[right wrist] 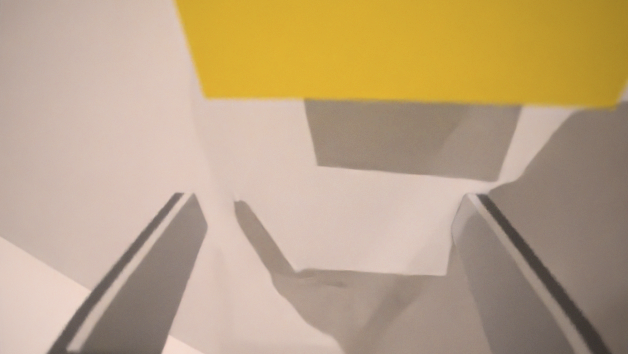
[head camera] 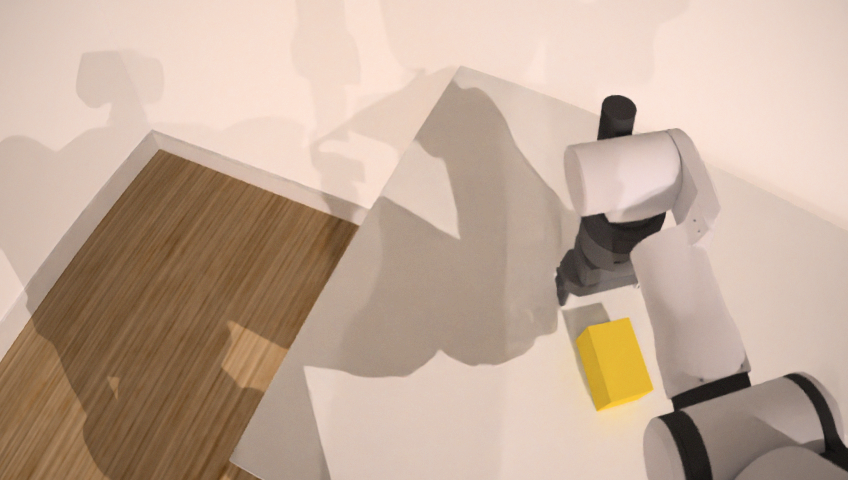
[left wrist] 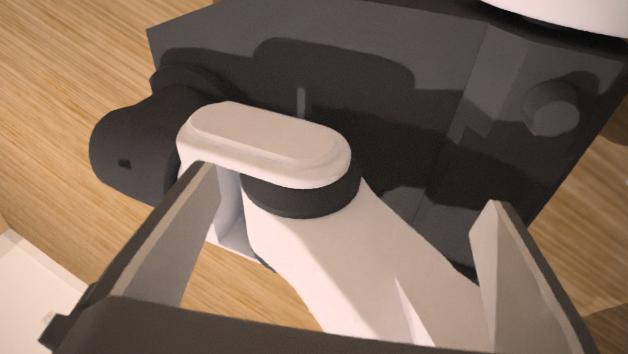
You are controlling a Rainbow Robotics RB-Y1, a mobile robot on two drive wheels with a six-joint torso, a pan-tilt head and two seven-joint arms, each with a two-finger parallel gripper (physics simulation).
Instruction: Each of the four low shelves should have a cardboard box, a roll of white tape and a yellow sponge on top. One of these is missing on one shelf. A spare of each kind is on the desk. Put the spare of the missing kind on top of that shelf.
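Places are measured from the robot's base along level axes (x ahead, y left, z up), in millimetres.
Pixels of known places: left gripper, fingertip midpoint: [left wrist: 347, 199]; right gripper, fingertip midpoint: [right wrist: 325, 211] [head camera: 598, 291].
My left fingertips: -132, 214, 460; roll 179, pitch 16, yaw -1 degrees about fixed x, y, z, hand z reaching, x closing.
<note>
Behind a point stands the place of what it marks, as x, y, z.
A yellow sponge [head camera: 618, 359] @[418, -278, 766] [right wrist: 400, 50] rests on a white top [head camera: 404, 416] @[362, -23, 721] [right wrist: 100, 125] @[526, -403, 721] at the lower right of the head view. My right gripper [head camera: 601, 292] @[528, -280, 734] [right wrist: 325, 211] @[528, -280, 734] is open and empty, just above the sponge in the head picture and apart from it. In the right wrist view the sponge is at the upper edge, partly cut off, beyond the fingertips. My left gripper [left wrist: 347, 199] @[-132, 215, 460] is open, with no object between its fingers; parts of the robot's own body show behind them. No cardboard box or tape roll shows.
The white top meets a pale wall [head camera: 238, 35] @[1231, 406, 620] along its upper edge. Wooden floor [head camera: 178, 267] @[920, 674, 1] [left wrist: 50, 75] @[-1265, -130, 1] lies left of it in the head view. The robot's dark base [left wrist: 350, 65] @[-213, 150, 170] is close to the left fingers. A white flat object [left wrist: 30, 300] @[-2839, -2406, 375] shows at the lower left.
</note>
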